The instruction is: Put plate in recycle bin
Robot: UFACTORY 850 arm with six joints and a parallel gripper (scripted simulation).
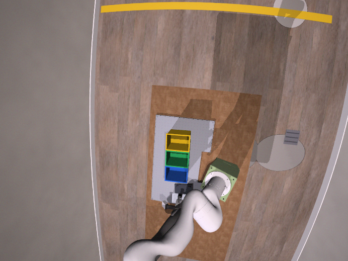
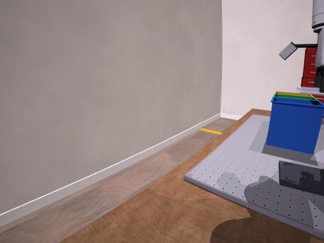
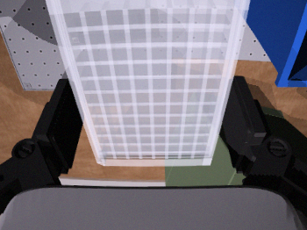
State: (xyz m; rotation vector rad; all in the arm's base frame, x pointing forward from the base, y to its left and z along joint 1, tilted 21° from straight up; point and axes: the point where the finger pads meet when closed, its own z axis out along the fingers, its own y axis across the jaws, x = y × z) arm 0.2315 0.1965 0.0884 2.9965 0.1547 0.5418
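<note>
My gripper is now 90 mm short of the yellow bin, 430 mm to the left of it and 160 mm above it. Round my hand: 96-well plate 10 mm below; then dark plate nest 10 mm behind, 70 mm to the left, 240 mm below; then blue bin 60 mm ahead, 170 mm to the right, 160 mm below.
</note>
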